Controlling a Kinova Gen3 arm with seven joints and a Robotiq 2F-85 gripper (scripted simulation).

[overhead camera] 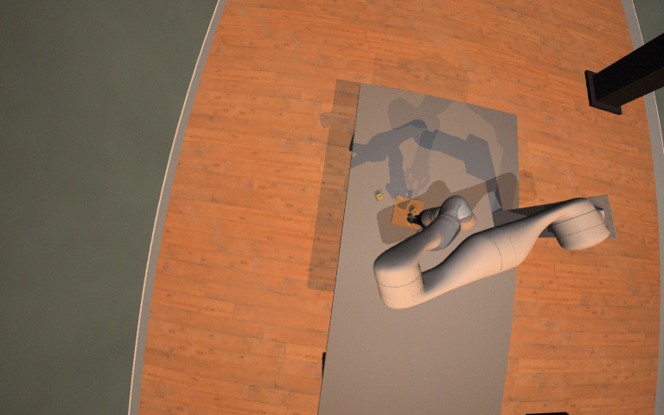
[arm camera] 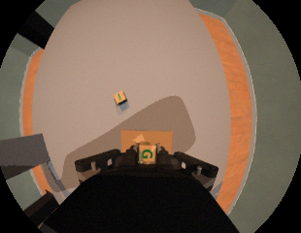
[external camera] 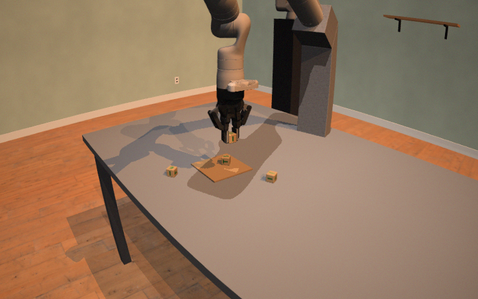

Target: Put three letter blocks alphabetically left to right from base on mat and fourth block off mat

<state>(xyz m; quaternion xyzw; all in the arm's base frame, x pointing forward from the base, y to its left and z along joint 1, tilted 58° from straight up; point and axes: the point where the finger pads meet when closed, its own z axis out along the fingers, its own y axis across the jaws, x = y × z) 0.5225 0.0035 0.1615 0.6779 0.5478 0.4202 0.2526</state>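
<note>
The mat is 1 cm behind my hand, 5 cm to the right of it and 12 cm below it.
</note>
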